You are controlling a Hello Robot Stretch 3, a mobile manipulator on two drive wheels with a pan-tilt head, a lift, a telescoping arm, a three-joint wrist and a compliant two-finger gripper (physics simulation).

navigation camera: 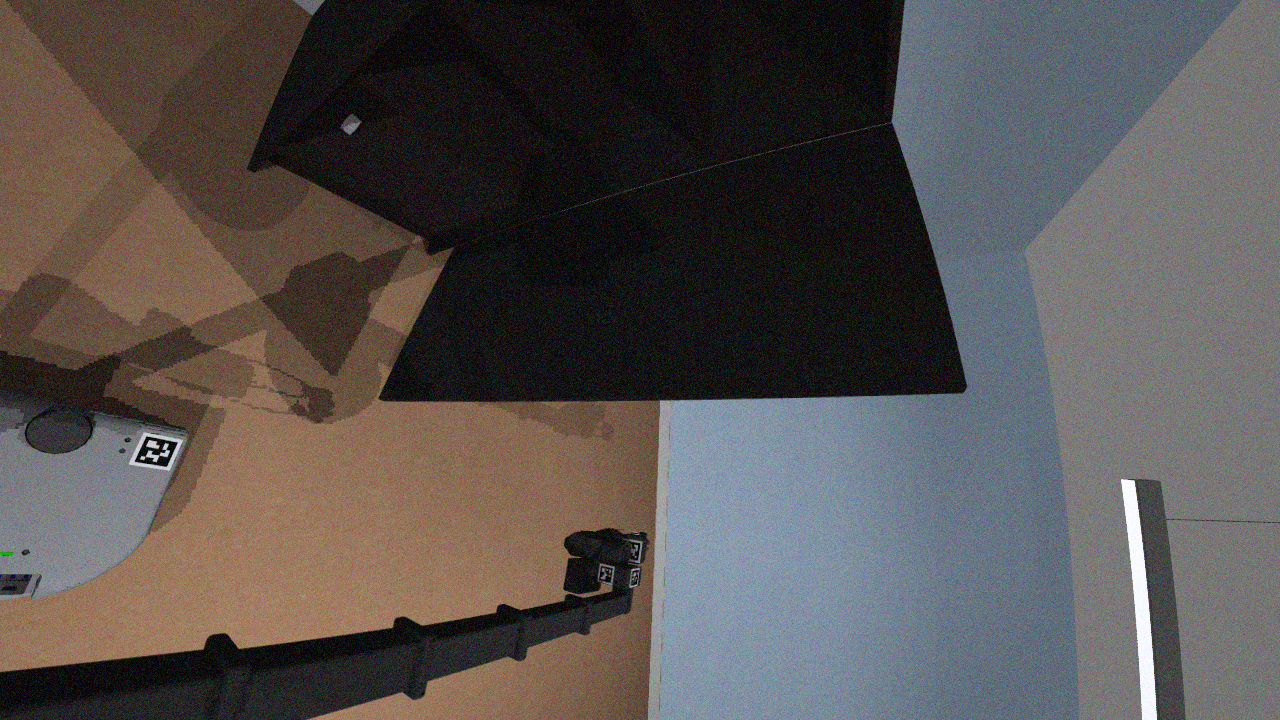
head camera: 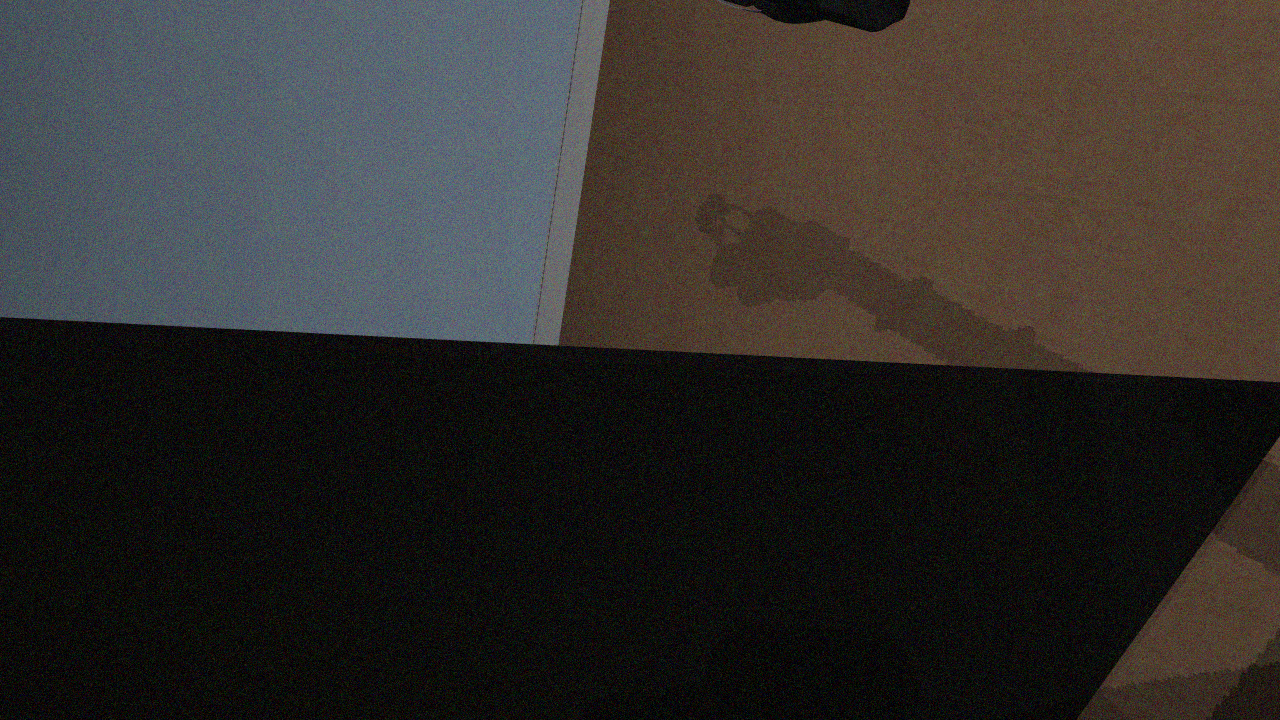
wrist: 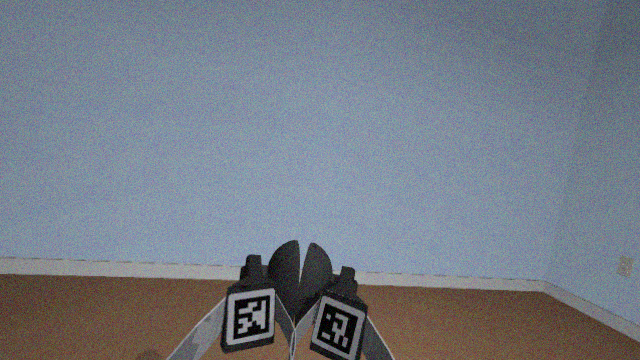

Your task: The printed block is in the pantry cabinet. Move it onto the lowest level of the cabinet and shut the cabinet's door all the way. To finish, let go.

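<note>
The navigation camera shows my gripper point(navigation camera: 644, 544) together with a pantry cabinet door point(navigation camera: 805, 272). Head camera: the door point(head camera: 203, 516). Wrist view: the gripper point(wrist: 300, 268).
</note>
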